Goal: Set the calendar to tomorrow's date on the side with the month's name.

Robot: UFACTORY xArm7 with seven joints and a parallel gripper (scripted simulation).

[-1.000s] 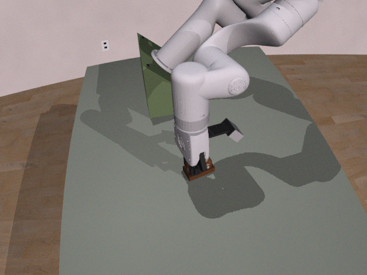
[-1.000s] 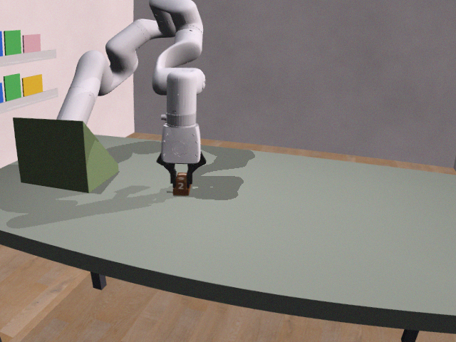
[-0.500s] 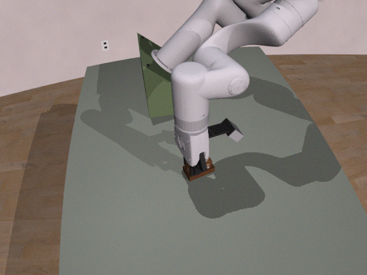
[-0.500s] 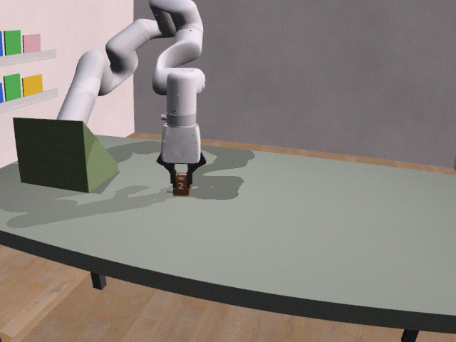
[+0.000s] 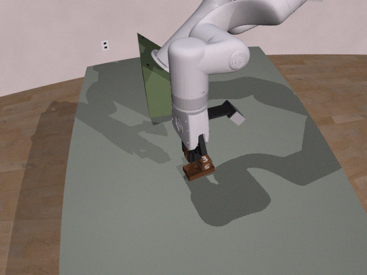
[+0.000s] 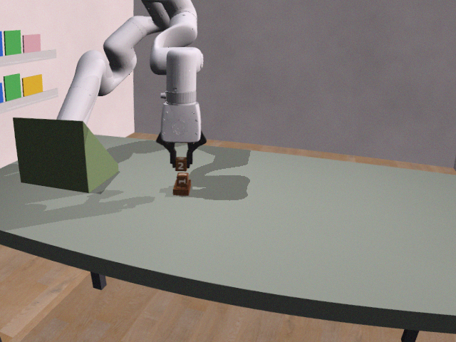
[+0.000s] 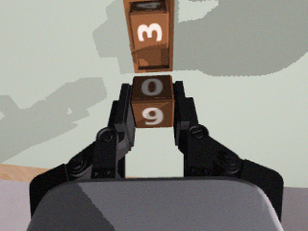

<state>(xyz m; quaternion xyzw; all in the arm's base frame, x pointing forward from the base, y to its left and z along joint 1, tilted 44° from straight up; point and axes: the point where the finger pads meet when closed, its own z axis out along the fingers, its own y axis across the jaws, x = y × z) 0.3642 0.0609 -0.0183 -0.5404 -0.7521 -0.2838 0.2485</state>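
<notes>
My gripper is now 1 cm past the tray, 2 cm to the right of it and 9 cm above it. The rest, counted from my hand: brown cube: 1 cm below.
</notes>
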